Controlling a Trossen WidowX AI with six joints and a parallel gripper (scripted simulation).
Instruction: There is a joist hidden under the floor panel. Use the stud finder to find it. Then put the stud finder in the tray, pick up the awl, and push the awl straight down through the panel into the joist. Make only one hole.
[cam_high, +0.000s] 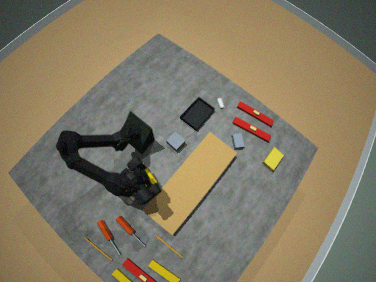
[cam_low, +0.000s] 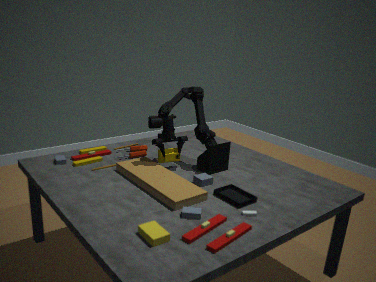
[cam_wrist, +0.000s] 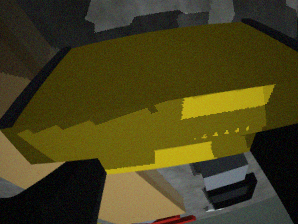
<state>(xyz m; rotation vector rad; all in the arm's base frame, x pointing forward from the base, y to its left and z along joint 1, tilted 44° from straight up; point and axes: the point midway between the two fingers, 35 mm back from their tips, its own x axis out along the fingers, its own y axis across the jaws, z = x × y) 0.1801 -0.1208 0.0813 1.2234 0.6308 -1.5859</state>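
My gripper tip is now 20 mm past the yellow stud finder. Round my gripper tip: black tray 10 mm ahead, 430 mm to the left, 60 mm below; then small white piece 90 mm ahead, 560 mm to the left, 70 mm below; then awl 20 mm behind, 140 mm to the right, 70 mm below.
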